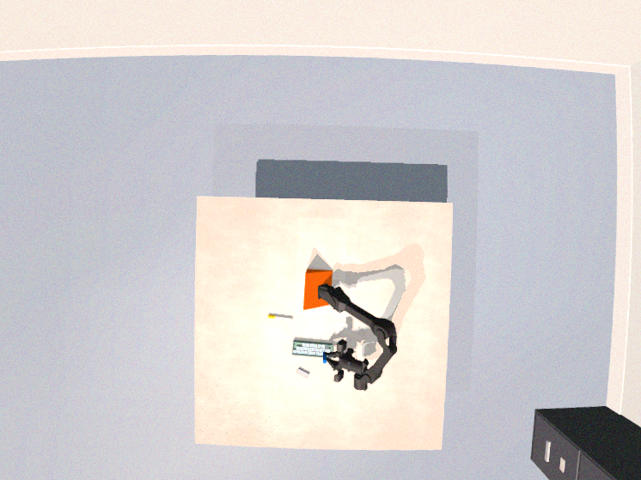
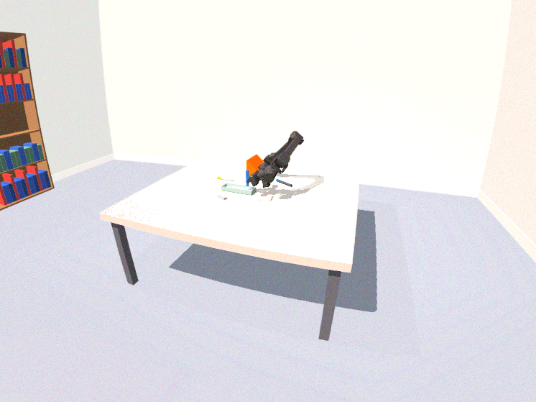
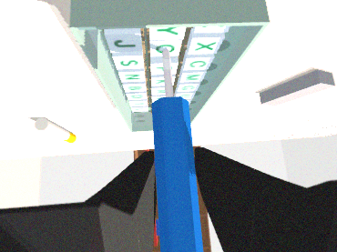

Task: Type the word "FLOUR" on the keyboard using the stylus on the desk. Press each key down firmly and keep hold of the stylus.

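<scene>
Now: gripper tip 12 cm short of the grey piece, 11 cm to the left of it and 6 cm above it. The rest, counted from my gripper tip: dark pen 21 cm behind, 15 cm to the left, 6 cm below; blue stylus 1 cm below; yellow-tipped white pen 23 cm to the right, 17 cm behind, 6 cm below.
</scene>
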